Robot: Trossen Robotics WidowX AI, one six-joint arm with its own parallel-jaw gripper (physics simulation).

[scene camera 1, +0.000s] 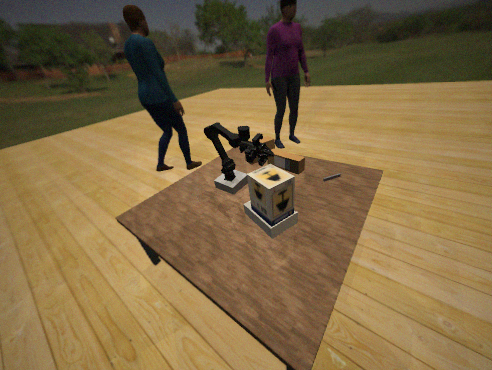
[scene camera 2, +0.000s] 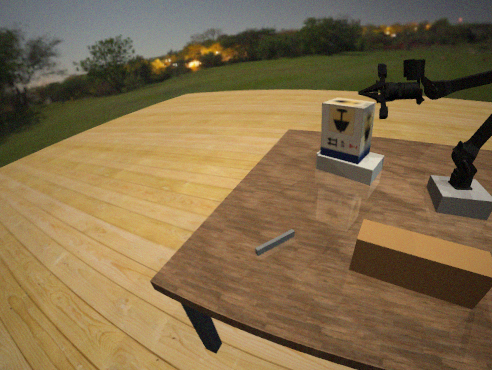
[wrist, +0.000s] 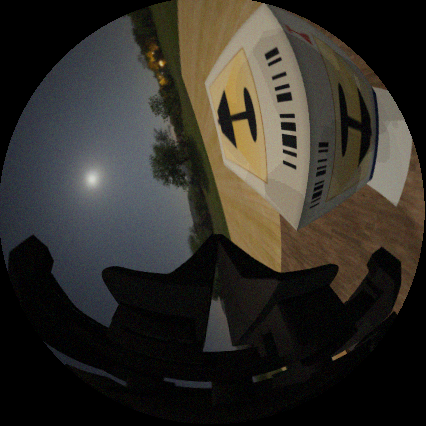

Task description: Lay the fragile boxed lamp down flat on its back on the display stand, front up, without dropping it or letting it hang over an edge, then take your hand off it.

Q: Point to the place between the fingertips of the gripper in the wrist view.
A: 215, 238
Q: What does the gripper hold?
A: Nothing.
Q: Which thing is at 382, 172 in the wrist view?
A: A stand.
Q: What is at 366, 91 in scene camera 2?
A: The gripper.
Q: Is the gripper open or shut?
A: Shut.
